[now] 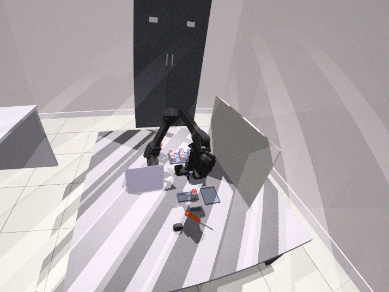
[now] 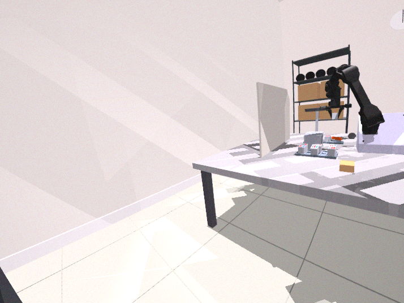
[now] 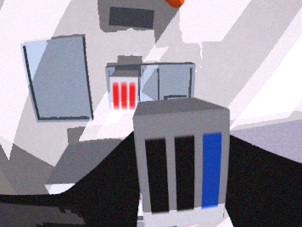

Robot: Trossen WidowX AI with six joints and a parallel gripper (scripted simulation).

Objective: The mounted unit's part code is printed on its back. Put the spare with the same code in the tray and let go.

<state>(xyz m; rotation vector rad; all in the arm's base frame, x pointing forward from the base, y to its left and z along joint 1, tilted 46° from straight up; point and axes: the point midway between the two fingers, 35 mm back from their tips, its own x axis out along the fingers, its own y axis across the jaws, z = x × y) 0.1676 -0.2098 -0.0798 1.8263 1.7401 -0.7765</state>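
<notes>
The tray lies 170 mm below my gripper tip, 140 mm ahead of it and 10 mm to the right of it. From my gripper tip the other things lie so: grey spare block (30 mm above); holder (170 mm below, 20 mm to the left); grey mounted unit (190 mm to the left, 120 mm below, 120 mm ahead).
</notes>
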